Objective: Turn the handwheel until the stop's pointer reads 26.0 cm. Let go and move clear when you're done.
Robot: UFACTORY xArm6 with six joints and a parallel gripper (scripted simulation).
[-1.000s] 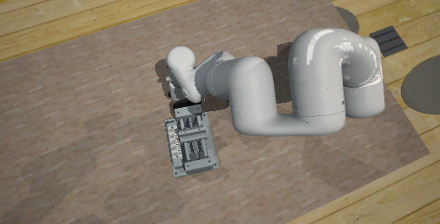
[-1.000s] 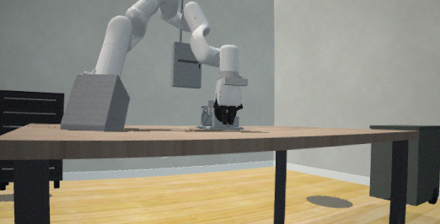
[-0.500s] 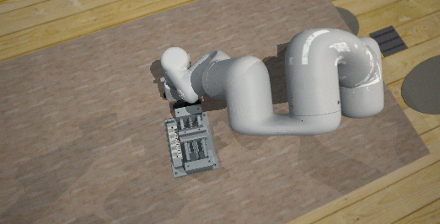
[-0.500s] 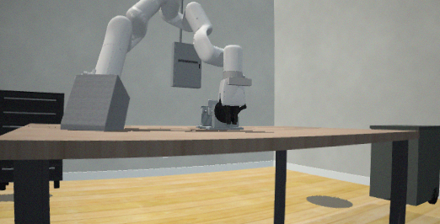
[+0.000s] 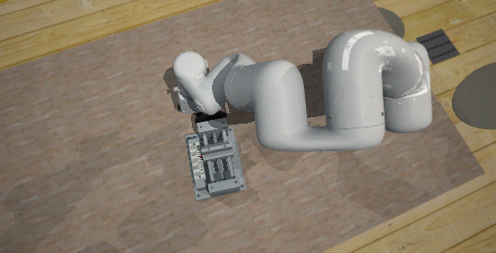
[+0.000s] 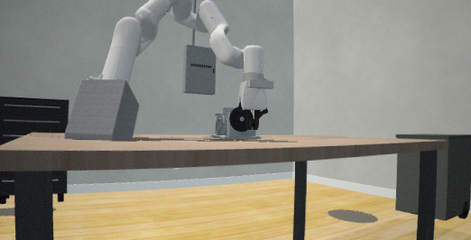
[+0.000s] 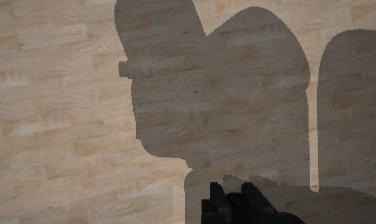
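My gripper is now 10 mm past the handwheel and 20 mm to the right of it. Round my hand: stop carriage: 20 mm behind, 140 mm to the left, 30 mm above.
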